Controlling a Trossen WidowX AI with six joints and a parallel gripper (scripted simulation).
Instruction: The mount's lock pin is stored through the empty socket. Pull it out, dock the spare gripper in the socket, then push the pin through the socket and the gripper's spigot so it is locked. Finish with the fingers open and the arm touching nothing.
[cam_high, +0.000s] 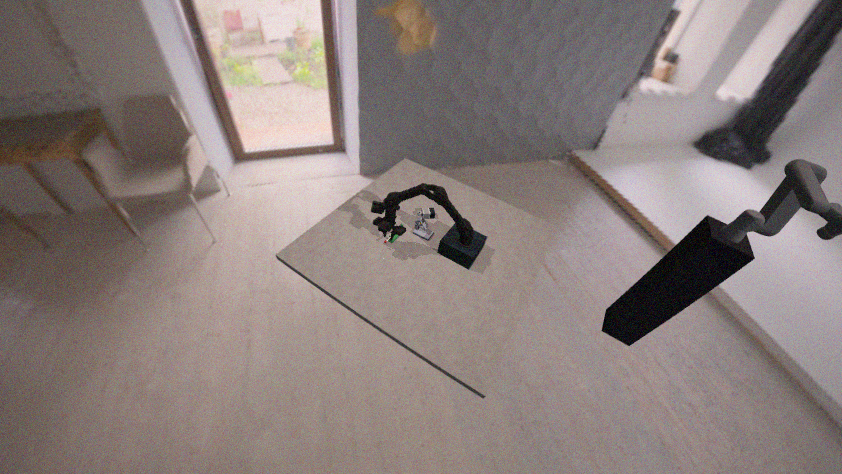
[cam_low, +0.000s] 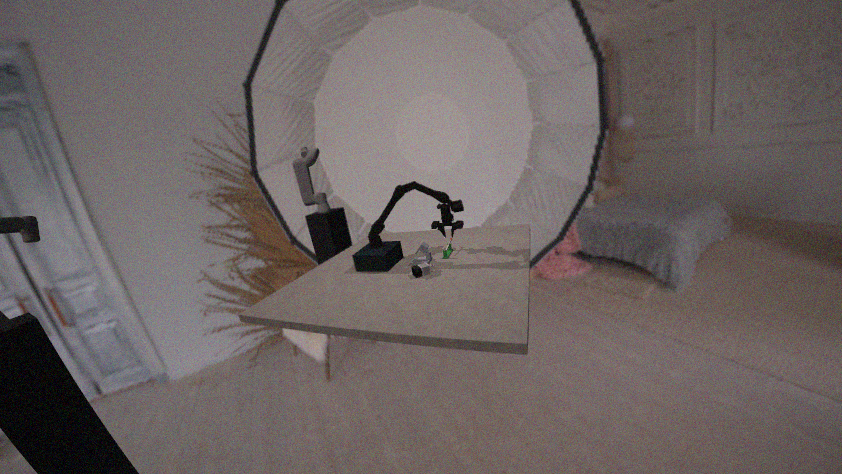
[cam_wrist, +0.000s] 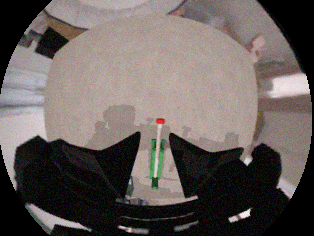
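The green strip is 10 cm to the right of my gripper tip, 5 cm below it and 2 cm ahead of it. From my gripper tip the other things lie so: spare gripper 37 cm to the right, 5 cm below, 3 cm behind; grey mount 22 cm to the right, 8 cm behind, 2 cm below.
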